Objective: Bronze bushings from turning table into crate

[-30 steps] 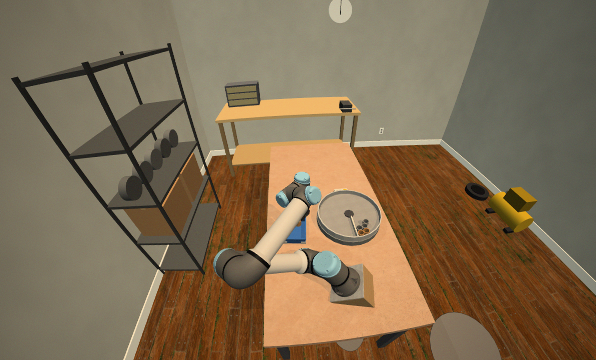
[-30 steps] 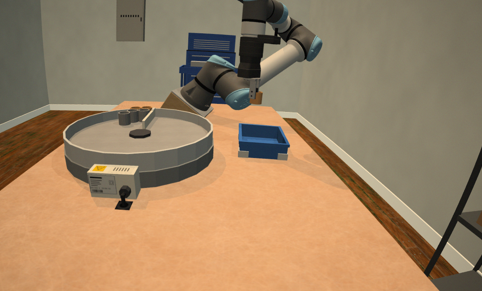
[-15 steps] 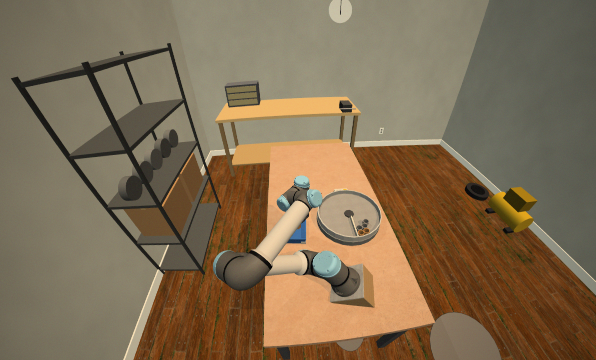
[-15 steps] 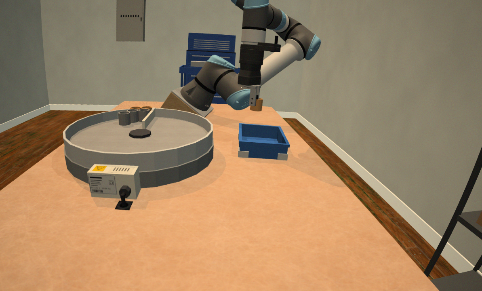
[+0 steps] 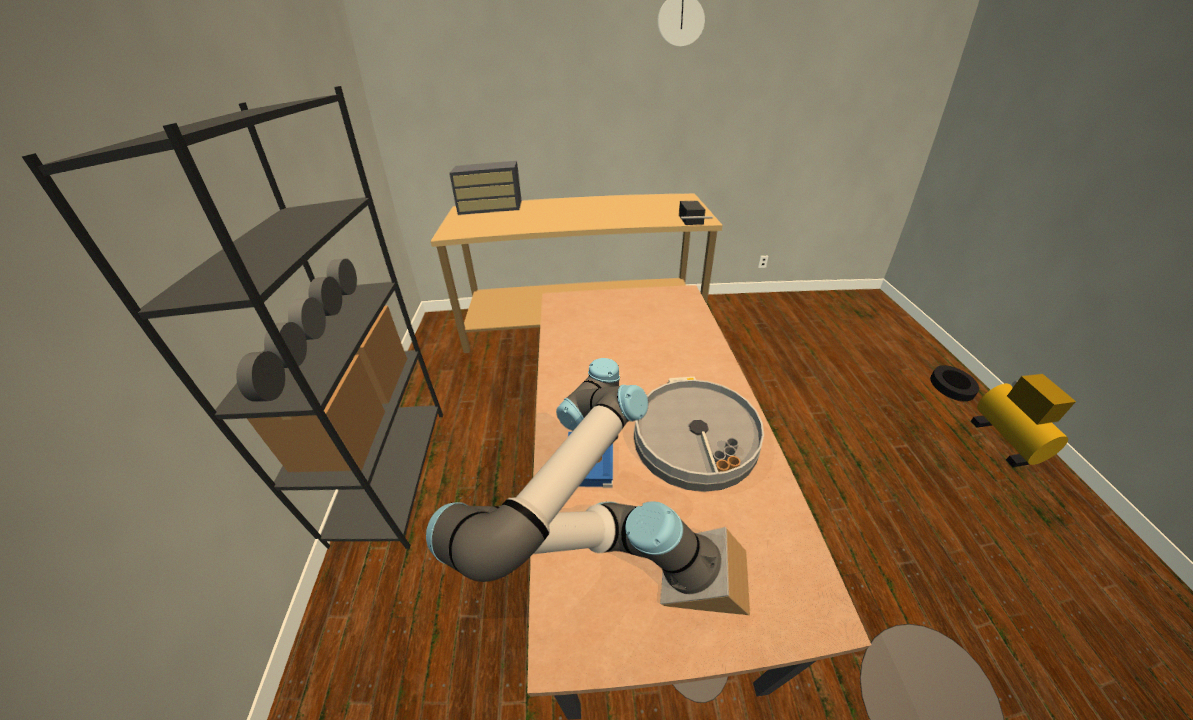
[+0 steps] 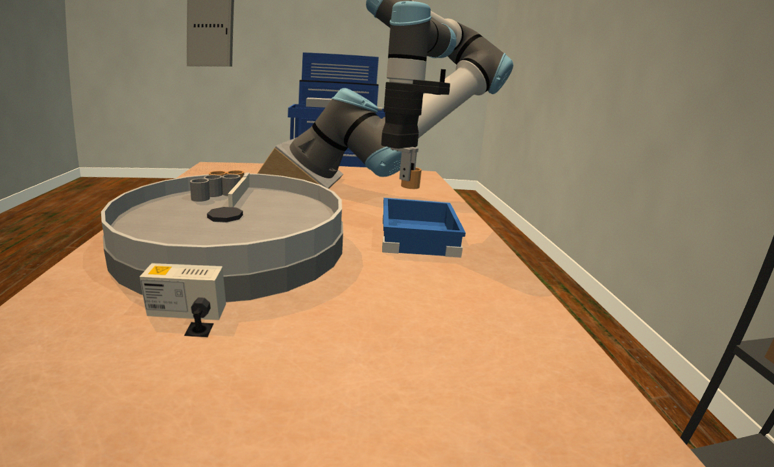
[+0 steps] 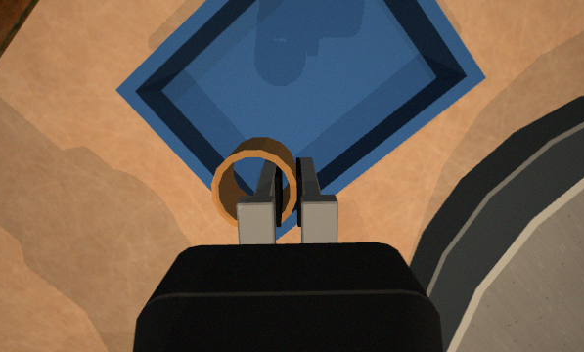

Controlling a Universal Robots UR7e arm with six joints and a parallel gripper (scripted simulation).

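Right now the blue crate is 100 mm below my hand, 40 mm ahead of it and 20 mm to the left of it. Round my hand: turning table 350 mm to the right, 70 mm below, 70 mm ahead.
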